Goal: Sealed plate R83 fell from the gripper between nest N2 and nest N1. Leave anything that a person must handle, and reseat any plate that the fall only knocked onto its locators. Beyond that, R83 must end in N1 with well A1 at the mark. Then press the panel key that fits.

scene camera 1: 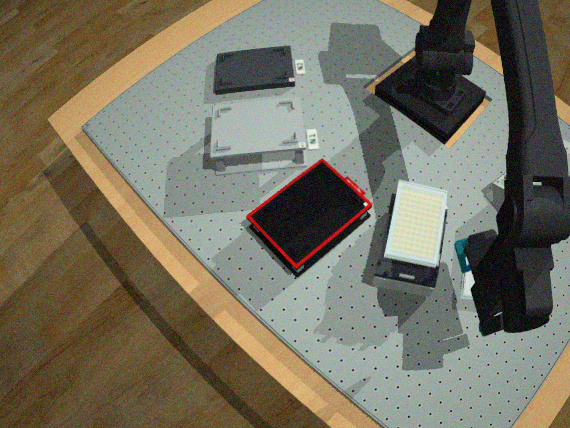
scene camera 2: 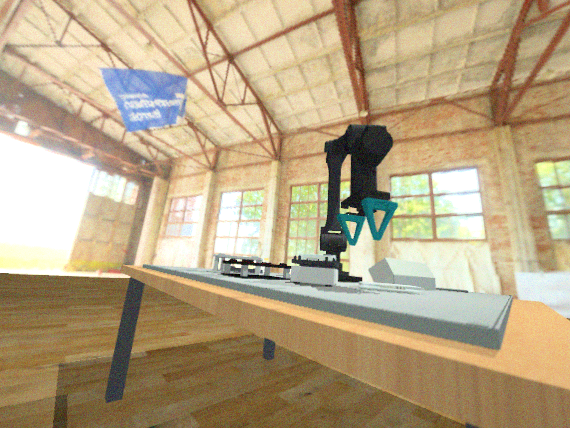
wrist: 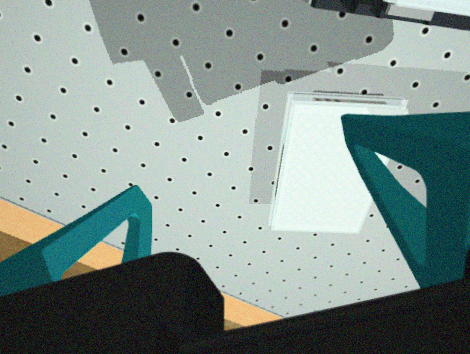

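Pixels of known places: gripper, fingertip midpoint: (scene camera 1: pixel 474 300) (scene camera 2: pixel 363 243) (wrist: pixel 237 164); arm's base at its link origin: (scene camera 1: pixel 434 92).
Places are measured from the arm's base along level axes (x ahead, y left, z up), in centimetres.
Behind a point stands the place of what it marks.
Observation:
A white plate with clear edges (scene camera 1: pixel 467 286) @(z -0.7, x 31.8, y 26.9 cm) (wrist: pixel 320 170) @(z -0.7, x 28.2, y 30.5 cm) lies flat on the perforated board; its label is unreadable. My gripper (scene camera 1: pixel 474 294) @(z 7.5, x 36.9, y 28.9 cm) (scene camera 2: pixel 365 241) @(z 7.5, x 36.9, y 28.9 cm) (wrist: pixel 237 164) @(z 7.5, x 36.9, y 28.9 cm) is open and empty above the board. In the wrist view one finger overlaps the plate's right side. A plate with yellowish wells (scene camera 1: pixel 417 222) @(z 5.5, x 31.2, y 13.9 cm) sits on a dark-topped grey block (scene camera 1: pixel 406 274) @(z 3.3, x 38.3, y 17.3 cm); whether it is level I cannot tell. A pale grey nest (scene camera 1: pixel 257 127) @(z 3.8, x 32.4, y -18.4 cm) and a dark nest (scene camera 1: pixel 255 70) @(z -0.4, x 19.0, y -32.4 cm) show corner locators and no plate. Their tags (scene camera 1: pixel 312 139) @(z -1.9, x 25.3, y -12.1 cm) (scene camera 1: pixel 300 66) @(z -1.9, x 11.2, y -26.7 cm) are too blurred to read.
A black red-edged platform (scene camera 1: pixel 310 215) @(z 1.9, x 39.2, y -1.0 cm) stands between the pale nest and the grey block. A grey wedge-shaped housing (scene camera 2: pixel 405 274) @(z 2.0, x 10.8, y 30.3 cm) stands on the right; its keys do not show. The arm's base (scene camera 1: pixel 430 100) @(z 1.6, x 4.1, y 1.1 cm) is at the back. Wooden edging (scene camera 1: pixel 190 280) borders the board.

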